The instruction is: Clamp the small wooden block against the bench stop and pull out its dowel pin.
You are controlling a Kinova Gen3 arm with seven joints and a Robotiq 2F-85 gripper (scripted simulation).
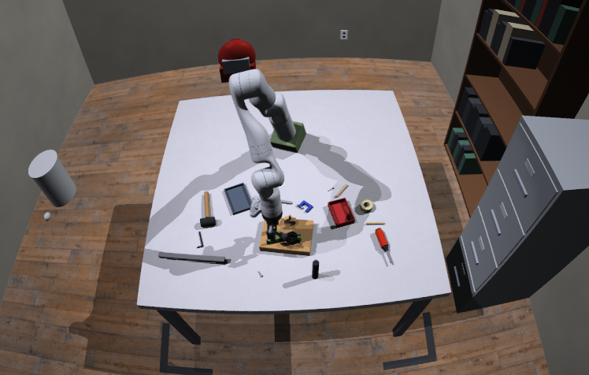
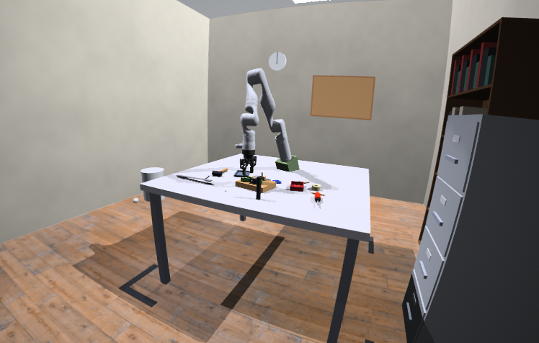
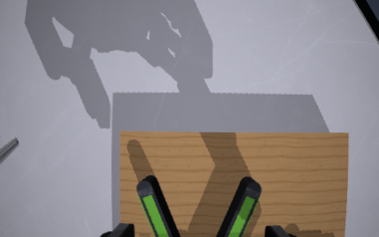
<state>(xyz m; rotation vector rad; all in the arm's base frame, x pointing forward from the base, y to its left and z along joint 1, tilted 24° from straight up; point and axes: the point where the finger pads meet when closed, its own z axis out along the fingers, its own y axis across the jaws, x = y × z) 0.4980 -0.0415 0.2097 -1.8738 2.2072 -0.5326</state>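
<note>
The wooden bench board is 2 cm behind my hand, 5 cm to the left of it and 6 cm below it. The rest, counted from my hand: round dowel pin 7 cm behind, 6 cm to the left, 3 cm below; then grey t-shaped tool 21 cm behind, 8 cm below; then wooden block 7 cm behind, 6 cm to the left, 5 cm below.
</note>
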